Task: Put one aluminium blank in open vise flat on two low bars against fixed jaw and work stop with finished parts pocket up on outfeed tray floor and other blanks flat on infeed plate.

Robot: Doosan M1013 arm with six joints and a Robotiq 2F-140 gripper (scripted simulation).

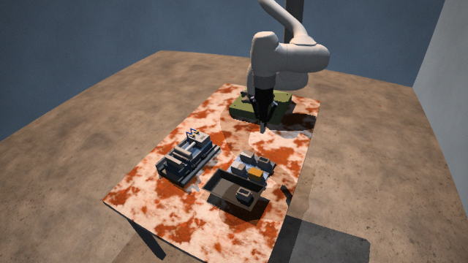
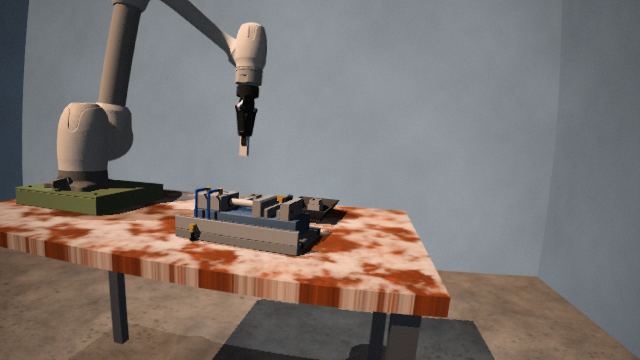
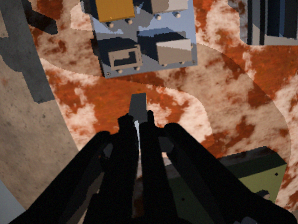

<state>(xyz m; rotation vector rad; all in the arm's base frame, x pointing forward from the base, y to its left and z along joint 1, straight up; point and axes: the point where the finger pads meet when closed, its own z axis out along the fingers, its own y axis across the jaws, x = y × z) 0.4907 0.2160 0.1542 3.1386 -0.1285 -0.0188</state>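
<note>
Right now the brass blank is 180 mm below my hand, 130 mm ahead of it and 20 mm to the left of it. Round my hand: infeed plate 210 mm below, 80 mm ahead, 20 mm to the right; then aluminium blank 180 mm below, 120 mm ahead, 70 mm to the right; then piston rod 330 mm to the right, 140 mm ahead, 130 mm below.
</note>
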